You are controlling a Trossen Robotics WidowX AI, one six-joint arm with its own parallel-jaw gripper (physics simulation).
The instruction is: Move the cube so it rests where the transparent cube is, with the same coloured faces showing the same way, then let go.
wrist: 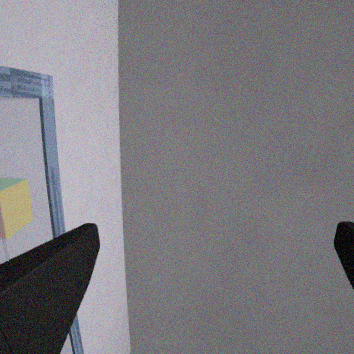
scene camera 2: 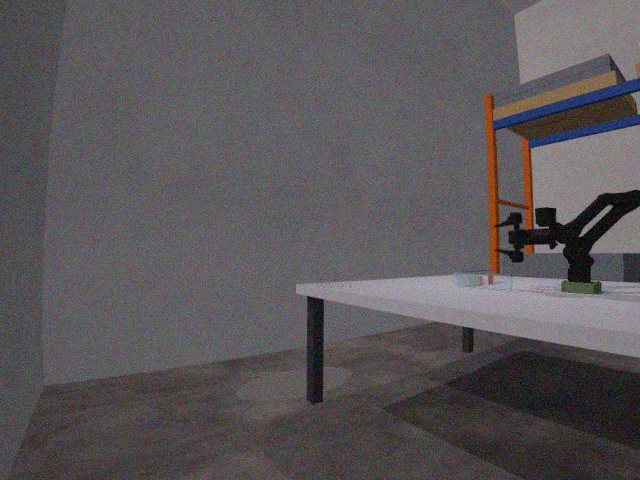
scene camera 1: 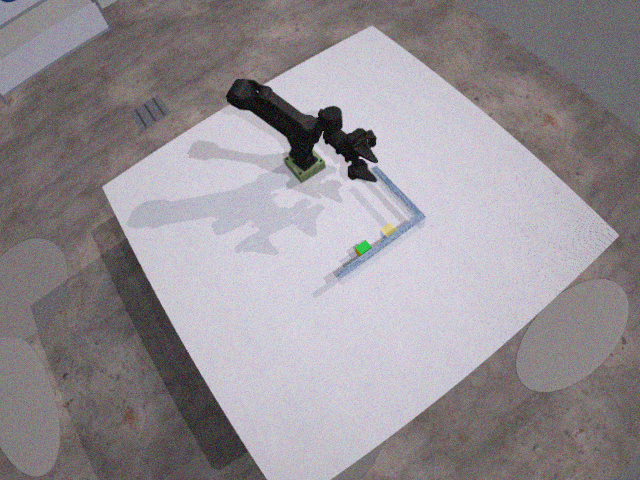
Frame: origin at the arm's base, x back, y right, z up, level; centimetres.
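Where they show: gripper, fingertip midpoint: [wrist: 217, 234] [scene camera 2: 494, 238] [scene camera 1: 376, 172]; arm's base at its link origin: [scene camera 2: 579, 281] [scene camera 1: 305, 160].
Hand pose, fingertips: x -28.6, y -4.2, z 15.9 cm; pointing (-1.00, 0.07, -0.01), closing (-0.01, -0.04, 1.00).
Each offset is from my fingertips to the centre of the thing. Level surfaces: height alone.
The cube @[dy +14.7, dx -8.2, dz -17.5 cm] [scene camera 1: 363, 248] shows a bright green top and a sliver of orange side; it lies on the table against the inner side of the long blue strip. The transparent cube @[dy +5.3, dx -9.7, dz -17.5 cm] [scene camera 1: 388, 229] [wrist: 16, 207] is paler, with yellow up, and stands beside the same strip nearer the corner; green and reddish faces also show in the wrist view. In scene camera 2, small coloured patches show at the strips, too small to tell apart. My gripper [scene camera 1: 376, 171] [scene camera 2: 497, 238] [wrist: 217, 234] is wide open and empty, well above the table, pointing roughly level, apart from both cubes.
Translucent blue strips [scene camera 1: 397, 192] [wrist: 51, 165] form an L on the white table @[dz -19.5 cm] [scene camera 1: 310, 361] [scene camera 2: 392, 299] [wrist: 90, 125]. The arm stands on a green base [scene camera 1: 305, 173] [scene camera 2: 581, 287]. An orange and blue rack [scene camera 2: 491, 170] stands beyond the table.
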